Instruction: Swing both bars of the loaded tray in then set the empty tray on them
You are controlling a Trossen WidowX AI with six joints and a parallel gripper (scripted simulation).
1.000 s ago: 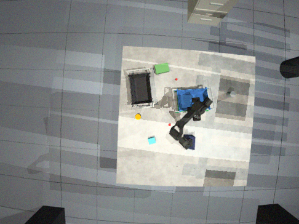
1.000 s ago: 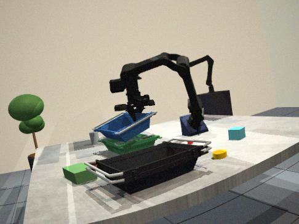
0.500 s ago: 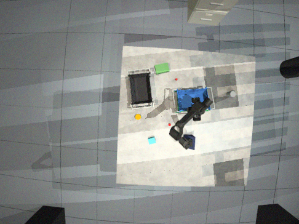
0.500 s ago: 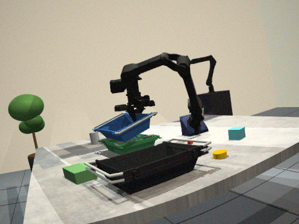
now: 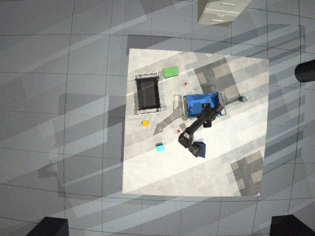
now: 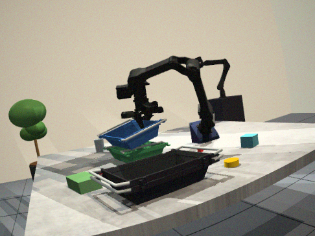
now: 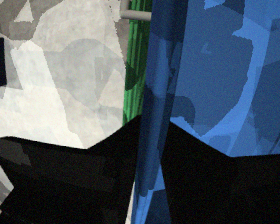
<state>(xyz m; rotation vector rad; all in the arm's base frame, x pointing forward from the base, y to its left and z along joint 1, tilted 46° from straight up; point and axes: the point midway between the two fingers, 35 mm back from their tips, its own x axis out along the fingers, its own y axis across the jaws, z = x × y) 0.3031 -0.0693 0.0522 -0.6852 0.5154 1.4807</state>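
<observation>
My gripper tip is 80 mm short of the blue tray, 10 mm to the right of it and 20 mm below it. From my gripper tip the other things lie so: cyan cube 300 mm behind, 350 mm to the left, 90 mm below; green block 360 mm ahead, 270 mm to the left, 90 mm below; grey cylinder 140 mm ahead, 380 mm to the right, 70 mm below.
</observation>
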